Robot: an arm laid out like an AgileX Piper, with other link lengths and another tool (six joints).
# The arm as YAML. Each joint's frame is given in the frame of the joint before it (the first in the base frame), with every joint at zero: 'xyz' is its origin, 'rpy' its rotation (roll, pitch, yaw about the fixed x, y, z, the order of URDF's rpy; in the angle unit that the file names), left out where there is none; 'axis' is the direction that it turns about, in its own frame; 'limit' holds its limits. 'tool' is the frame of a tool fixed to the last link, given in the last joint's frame.
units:
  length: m
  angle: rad
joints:
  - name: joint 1
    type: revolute
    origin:
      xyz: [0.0, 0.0, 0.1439]
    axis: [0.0, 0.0, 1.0]
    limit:
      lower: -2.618
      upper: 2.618
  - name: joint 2
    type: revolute
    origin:
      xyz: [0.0, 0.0, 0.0]
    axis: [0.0, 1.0, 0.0]
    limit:
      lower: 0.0
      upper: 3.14
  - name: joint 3
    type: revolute
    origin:
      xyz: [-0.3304, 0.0, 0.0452]
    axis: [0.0, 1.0, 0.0]
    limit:
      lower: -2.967
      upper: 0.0
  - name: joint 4
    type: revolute
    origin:
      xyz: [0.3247, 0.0, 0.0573]
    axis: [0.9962, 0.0, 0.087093]
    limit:
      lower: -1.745
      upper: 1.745
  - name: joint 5
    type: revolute
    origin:
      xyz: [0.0, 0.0, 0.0]
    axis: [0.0, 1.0, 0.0]
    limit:
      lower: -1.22
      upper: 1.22
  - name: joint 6
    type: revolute
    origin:
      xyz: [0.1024, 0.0, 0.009]
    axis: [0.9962, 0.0, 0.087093]
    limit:
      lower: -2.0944
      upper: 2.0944
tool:
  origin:
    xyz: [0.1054, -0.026, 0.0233]
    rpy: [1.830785, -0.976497, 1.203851]
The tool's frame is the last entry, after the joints.
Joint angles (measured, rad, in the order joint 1, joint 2, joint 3, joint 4, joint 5, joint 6), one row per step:
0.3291 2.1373 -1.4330 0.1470 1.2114 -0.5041
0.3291 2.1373 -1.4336 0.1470 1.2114 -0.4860
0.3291 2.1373 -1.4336 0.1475 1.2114 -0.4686
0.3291 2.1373 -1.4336 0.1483 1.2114 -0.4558
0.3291 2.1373 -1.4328 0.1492 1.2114 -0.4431
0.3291 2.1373 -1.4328 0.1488 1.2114 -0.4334
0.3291 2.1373 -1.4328 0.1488 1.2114 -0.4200
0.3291 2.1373 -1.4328 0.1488 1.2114 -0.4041
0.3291 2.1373 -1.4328 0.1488 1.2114 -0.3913
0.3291 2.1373 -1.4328 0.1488 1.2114 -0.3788
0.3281 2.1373 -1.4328 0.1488 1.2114 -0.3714
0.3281 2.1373 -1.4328 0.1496 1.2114 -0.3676
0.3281 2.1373 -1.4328 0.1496 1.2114 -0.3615
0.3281 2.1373 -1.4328 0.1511 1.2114 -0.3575
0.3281 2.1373 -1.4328 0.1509 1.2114 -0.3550
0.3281 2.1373 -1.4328 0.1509 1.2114 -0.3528
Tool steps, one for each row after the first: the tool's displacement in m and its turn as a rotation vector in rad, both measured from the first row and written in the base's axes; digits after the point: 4 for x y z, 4 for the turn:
0.0000 -0.0004 0.0002 -0.0049 0.0003 -0.0174
-0.0001 -0.0008 0.0002 -0.0094 0.0013 -0.0343
-0.0003 -0.0010 0.0002 -0.0123 0.0022 -0.0471
-0.0008 -0.0013 0.0001 -0.0155 0.0038 -0.0597
-0.0009 -0.0017 0.0001 -0.0185 0.0042 -0.0688
-0.0010 -0.0020 0.0001 -0.0222 0.0049 -0.0817
-0.0012 -0.0025 0.0001 -0.0267 0.0057 -0.0969
-0.0013 -0.0028 0.0001 -0.0303 0.0063 -0.1092
-0.0015 -0.0031 0.0002 -0.0338 0.0069 -0.1212
-0.0014 -0.0038 0.0002 -0.0359 0.0073 -0.1292
-0.0015 -0.0037 0.0002 -0.0363 0.0078 -0.1333
-0.0016 -0.0039 0.0002 -0.0380 0.0081 -0.1392
-0.0017 -0.0037 0.0002 -0.0380 0.0088 -0.1439
-0.0018 -0.0038 0.0002 -0.0389 0.0088 -0.1462
-0.0018 -0.0039 0.0002 -0.0395 0.0090 -0.1483

